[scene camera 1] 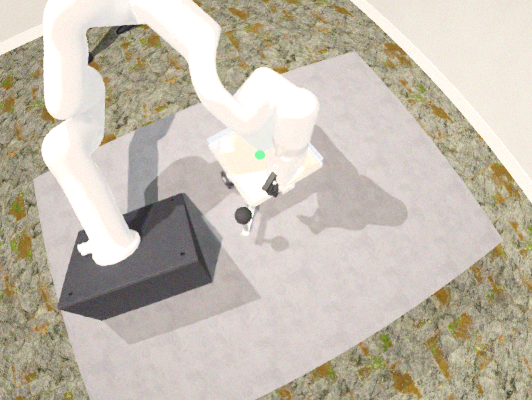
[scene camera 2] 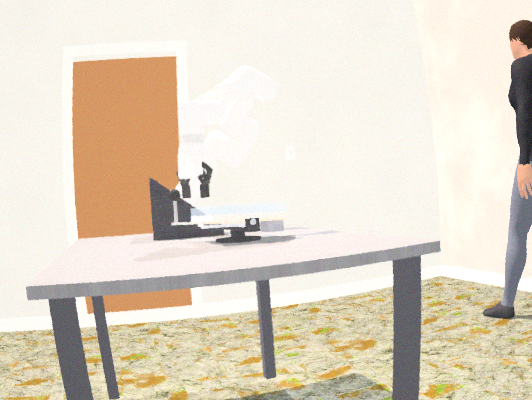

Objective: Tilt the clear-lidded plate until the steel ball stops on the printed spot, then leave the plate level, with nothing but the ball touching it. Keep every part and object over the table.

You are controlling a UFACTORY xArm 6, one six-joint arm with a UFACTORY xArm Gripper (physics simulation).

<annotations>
My gripper shows in scene camera 1 and in scene camera 2. One and the same spot on my gripper: (scene camera 1: 271, 189) is (scene camera 2: 179, 178).
</annotations>
